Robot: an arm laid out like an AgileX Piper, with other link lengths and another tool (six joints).
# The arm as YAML. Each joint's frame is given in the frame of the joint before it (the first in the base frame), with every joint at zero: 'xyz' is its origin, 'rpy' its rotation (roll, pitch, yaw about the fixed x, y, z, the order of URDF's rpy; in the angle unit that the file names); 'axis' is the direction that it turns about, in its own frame. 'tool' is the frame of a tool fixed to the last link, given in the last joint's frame.
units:
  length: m
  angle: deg
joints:
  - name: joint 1
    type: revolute
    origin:
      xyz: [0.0, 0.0, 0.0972]
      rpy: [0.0, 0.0, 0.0]
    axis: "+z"
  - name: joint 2
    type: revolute
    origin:
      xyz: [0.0, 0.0, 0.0]
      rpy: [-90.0, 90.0, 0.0]
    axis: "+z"
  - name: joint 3
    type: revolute
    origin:
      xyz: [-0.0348, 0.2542, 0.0]
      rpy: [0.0, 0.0, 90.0]
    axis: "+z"
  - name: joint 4
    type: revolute
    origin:
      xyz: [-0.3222, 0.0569, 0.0]
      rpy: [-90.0, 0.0, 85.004]
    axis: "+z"
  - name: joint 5
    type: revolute
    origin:
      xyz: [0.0, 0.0, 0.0]
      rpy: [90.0, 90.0, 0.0]
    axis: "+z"
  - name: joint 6
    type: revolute
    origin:
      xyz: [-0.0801, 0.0, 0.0]
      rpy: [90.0, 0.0, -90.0]
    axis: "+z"
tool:
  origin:
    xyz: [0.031, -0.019, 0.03]
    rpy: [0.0, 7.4, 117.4]
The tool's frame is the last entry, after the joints.
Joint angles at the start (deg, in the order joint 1, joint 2, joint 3, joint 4, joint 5, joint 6): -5.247, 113.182, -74.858, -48.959, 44.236, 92.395
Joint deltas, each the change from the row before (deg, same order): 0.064, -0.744, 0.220, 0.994, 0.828, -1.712; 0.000, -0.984, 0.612, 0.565, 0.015, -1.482; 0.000, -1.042, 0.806, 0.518, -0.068, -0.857; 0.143, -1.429, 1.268, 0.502, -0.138, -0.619; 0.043, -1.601, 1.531, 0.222, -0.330, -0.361; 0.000, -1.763, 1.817, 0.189, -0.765, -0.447; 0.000, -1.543, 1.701, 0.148, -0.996, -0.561; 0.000, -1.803, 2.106, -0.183, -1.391, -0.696; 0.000, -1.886, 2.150, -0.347, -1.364, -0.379; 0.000, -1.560, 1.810, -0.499, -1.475, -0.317; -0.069, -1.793, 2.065, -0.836, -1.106, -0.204; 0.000, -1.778, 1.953, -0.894, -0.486, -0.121; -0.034, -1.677, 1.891, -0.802, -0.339, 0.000; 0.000, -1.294, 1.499, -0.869, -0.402, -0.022; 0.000, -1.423, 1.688, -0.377, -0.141, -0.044
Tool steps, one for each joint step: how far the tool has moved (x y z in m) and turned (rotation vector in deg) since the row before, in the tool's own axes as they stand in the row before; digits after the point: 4 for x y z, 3 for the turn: -0.0007, 0.0022, -0.0046, 0.254, -0.589, -0.753; -0.0009, 0.0023, -0.0043, 0.403, 0.115, -0.843; -0.0016, 0.0016, -0.0042, 0.365, 0.097, -0.324; -0.0027, 0.0007, -0.0057, 0.429, 0.185, -0.240; -0.0036, 0.0013, -0.0055, 0.305, 0.315, -0.164; -0.0043, 0.0010, -0.0053, 0.487, 0.596, -0.278; -0.0040, 0.0003, -0.0042, 0.593, 0.734, -0.458; -0.0051, 0.0002, -0.0044, 0.626, 1.068, -0.905; -0.0051, 0.0002, -0.0047, 0.479, 1.120, -0.710; -0.0038, -0.0001, -0.0036, 0.440, 1.271, -0.768; -0.0055, 0.0008, -0.0043, 0.115, 0.952, -0.925; -0.0057, 0.0010, -0.0048, -0.146, 0.506, -0.939; -0.0061, 0.0007, -0.0044, -0.168, 0.297, -0.741; -0.0047, 0.0004, -0.0032, -0.153, 0.396, -0.841; -0.0060, -0.0005, -0.0038, -0.003, -0.004, -0.473
